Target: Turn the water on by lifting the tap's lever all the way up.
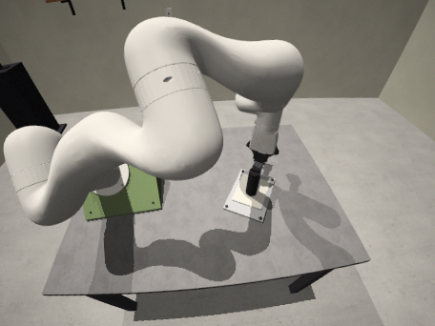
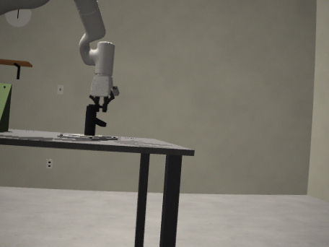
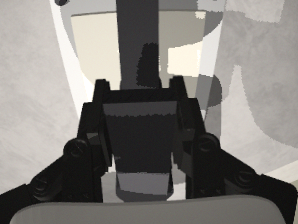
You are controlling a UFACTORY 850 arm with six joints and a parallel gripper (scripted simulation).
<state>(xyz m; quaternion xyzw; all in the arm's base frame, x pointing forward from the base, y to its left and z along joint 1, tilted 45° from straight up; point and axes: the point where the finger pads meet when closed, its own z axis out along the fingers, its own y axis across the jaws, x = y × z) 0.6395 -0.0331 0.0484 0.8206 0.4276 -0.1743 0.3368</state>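
Right now my hand is 3 cm past the tap lever and 5 cm to the left of it.
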